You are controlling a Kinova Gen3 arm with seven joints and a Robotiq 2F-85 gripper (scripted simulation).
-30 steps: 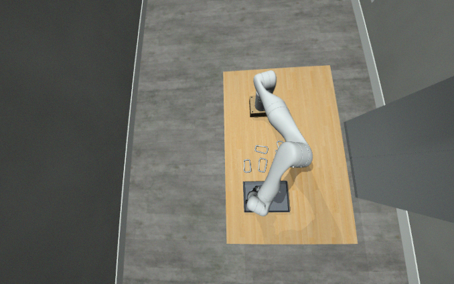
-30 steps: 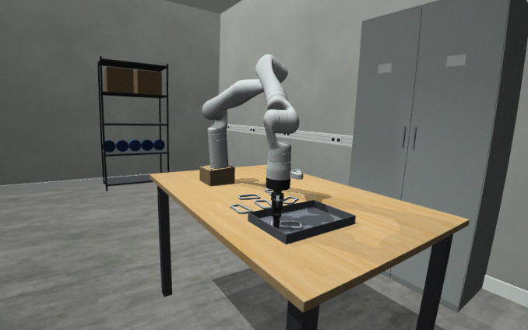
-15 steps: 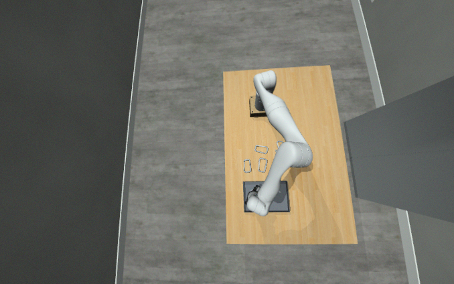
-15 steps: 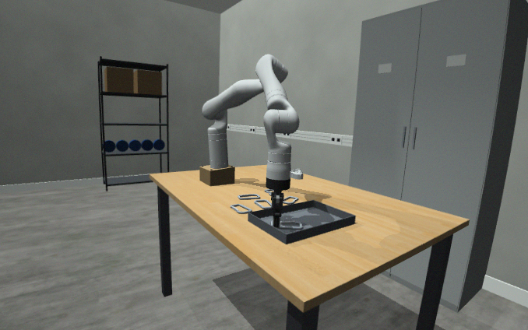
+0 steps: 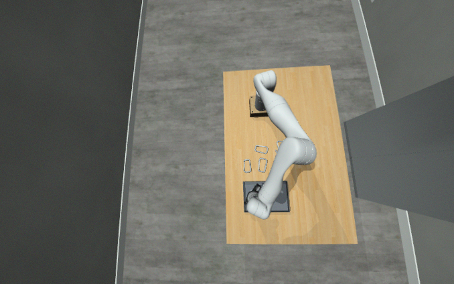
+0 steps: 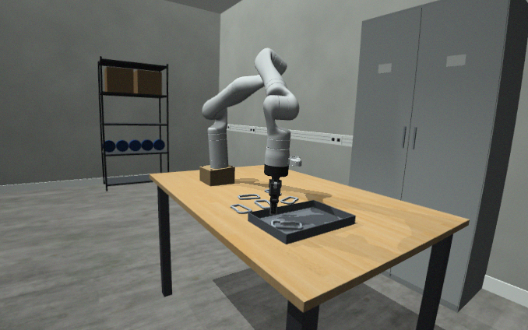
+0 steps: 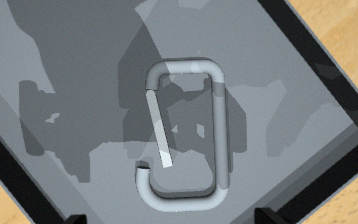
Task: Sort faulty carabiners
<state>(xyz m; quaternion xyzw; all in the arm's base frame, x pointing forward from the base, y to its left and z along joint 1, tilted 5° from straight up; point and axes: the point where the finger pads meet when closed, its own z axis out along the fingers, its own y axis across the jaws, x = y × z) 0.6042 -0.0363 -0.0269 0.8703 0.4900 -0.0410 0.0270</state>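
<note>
Now: the grey tray 20 mm ahead of my hand, 100 mm to the left of it and 50 mm below it.
</note>
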